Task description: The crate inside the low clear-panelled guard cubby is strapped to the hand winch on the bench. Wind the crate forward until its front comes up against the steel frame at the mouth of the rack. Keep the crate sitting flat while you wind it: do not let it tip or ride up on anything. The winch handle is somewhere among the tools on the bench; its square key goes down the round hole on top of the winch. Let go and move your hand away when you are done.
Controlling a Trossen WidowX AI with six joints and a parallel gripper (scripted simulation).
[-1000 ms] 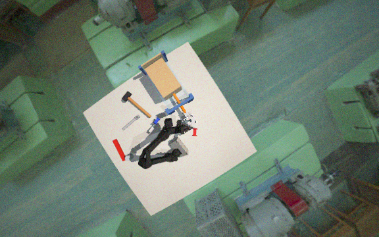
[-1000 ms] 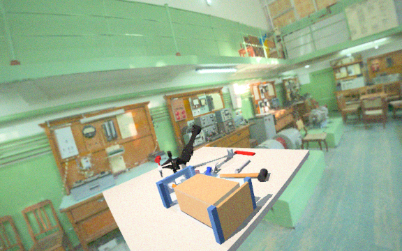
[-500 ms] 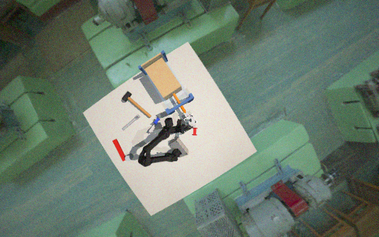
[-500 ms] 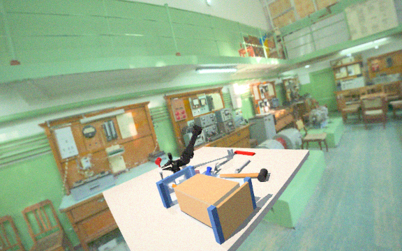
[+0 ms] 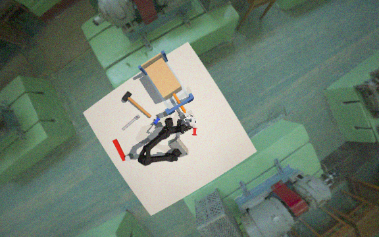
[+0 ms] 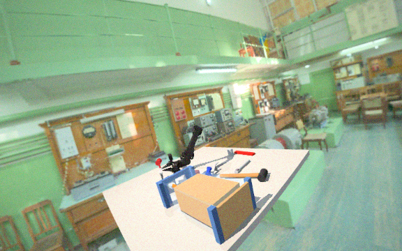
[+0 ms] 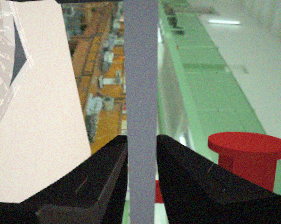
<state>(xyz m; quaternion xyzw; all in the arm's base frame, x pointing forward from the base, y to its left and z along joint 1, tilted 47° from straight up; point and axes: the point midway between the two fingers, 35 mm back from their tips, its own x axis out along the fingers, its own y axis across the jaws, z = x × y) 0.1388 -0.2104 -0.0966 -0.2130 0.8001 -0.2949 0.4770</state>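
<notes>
The red knob is 30 mm behind my gripper tip, 10 mm to the left of it and 40 mm above it. Round my gripper tip: blue steel frame: 210 mm ahead, 20 mm to the right, 50 mm below; then blue knob: 220 mm ahead, 250 mm to the left, 110 mm below; then winch: 40 mm ahead, 20 mm to the right, 120 mm below.
</notes>
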